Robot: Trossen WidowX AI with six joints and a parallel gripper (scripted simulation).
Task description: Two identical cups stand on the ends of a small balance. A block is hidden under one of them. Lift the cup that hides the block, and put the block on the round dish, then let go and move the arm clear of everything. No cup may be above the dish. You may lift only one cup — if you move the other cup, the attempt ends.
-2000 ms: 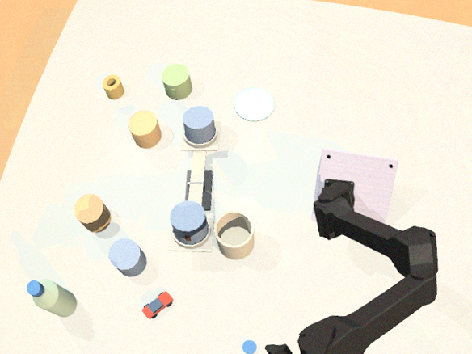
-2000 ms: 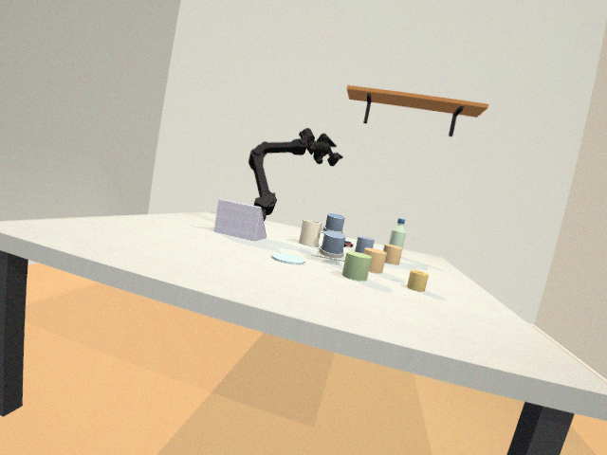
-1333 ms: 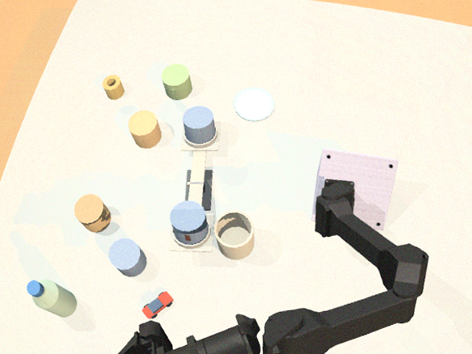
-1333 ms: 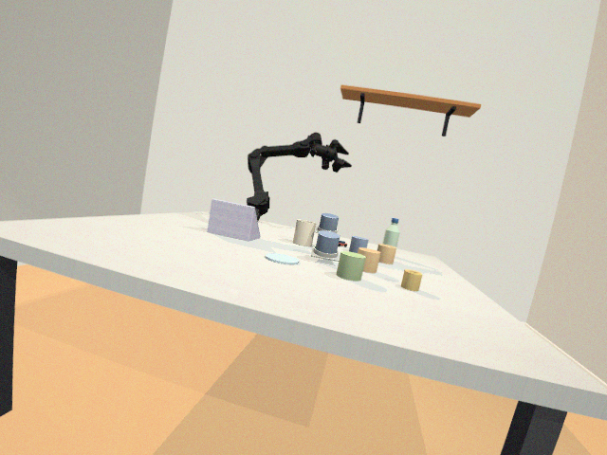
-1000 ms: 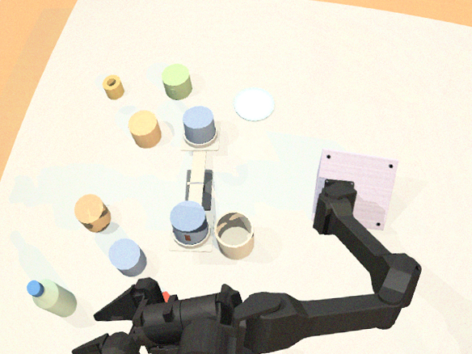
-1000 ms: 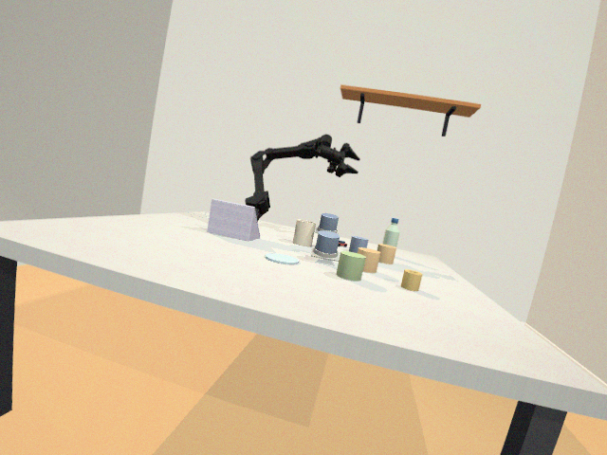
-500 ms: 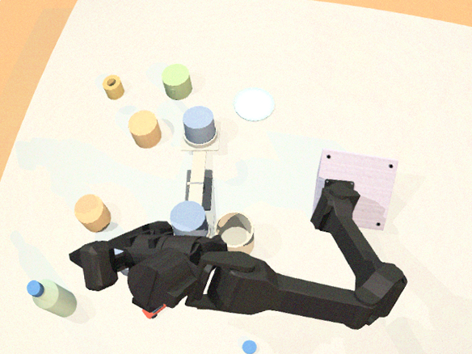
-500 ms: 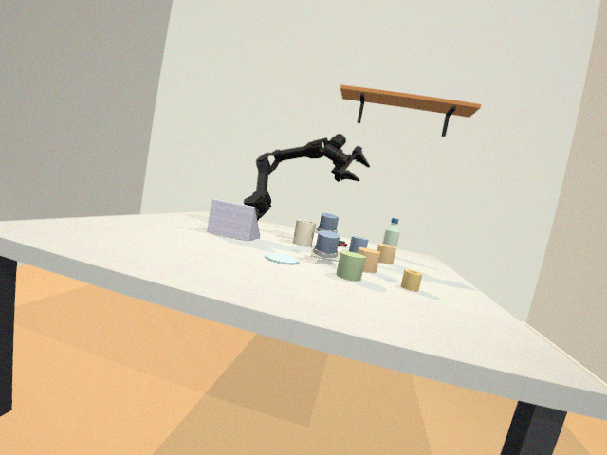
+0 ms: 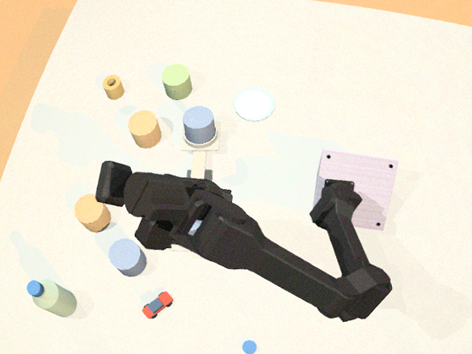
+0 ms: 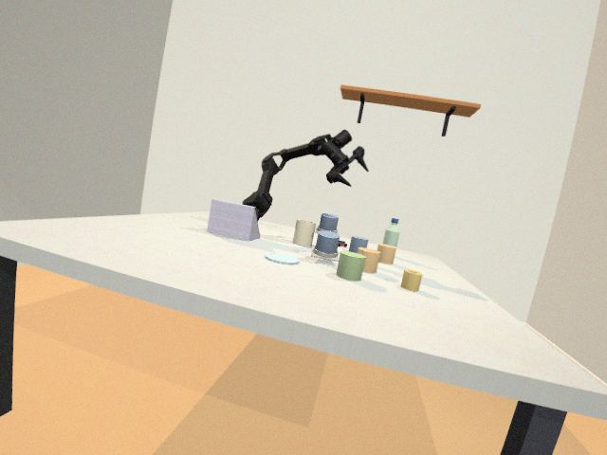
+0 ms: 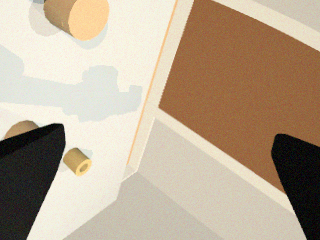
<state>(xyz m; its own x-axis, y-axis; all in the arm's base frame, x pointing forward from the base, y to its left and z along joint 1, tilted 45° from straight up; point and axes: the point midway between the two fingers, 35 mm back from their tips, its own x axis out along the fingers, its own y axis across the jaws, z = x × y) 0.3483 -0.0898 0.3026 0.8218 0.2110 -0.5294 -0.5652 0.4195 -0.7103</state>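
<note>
Now: gripper tip 60 mm past the pale green block, 270 mm to the left of it and 260 mm above it. The rest, counted from my gripper tip: beige cup: 180 mm behind, 30 mm to the right, 260 mm below; then balance: 70 mm behind, 140 mm to the right, 260 mm below; then bottle: 190 mm ahead, 180 mm to the left, 190 mm below.
</note>
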